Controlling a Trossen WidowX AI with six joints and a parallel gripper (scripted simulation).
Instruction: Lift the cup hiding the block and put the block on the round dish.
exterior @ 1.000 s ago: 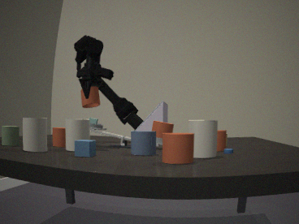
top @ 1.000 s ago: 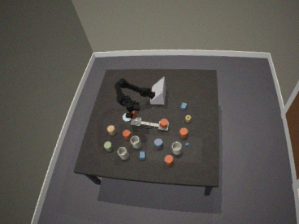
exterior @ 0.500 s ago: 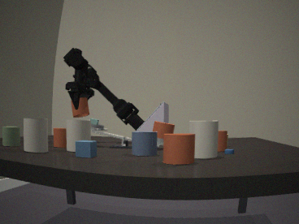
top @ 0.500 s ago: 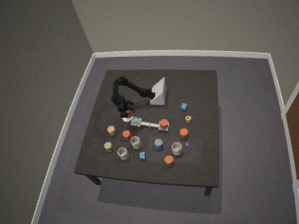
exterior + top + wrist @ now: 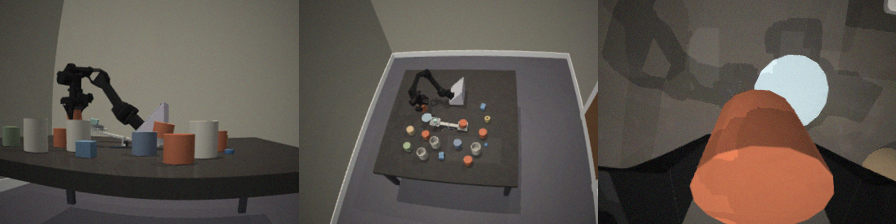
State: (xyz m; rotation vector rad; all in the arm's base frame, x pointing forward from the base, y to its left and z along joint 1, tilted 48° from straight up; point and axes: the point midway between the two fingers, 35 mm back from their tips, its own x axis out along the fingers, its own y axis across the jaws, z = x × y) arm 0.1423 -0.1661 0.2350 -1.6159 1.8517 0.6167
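Now: gripper tip 9 cm above the round light-blue dish, 5 cm short of it and 2 cm to the right of it. From my gripper tip the other things lie so: balance beam: 25 cm to the left, 17 cm ahead, 5 cm below.
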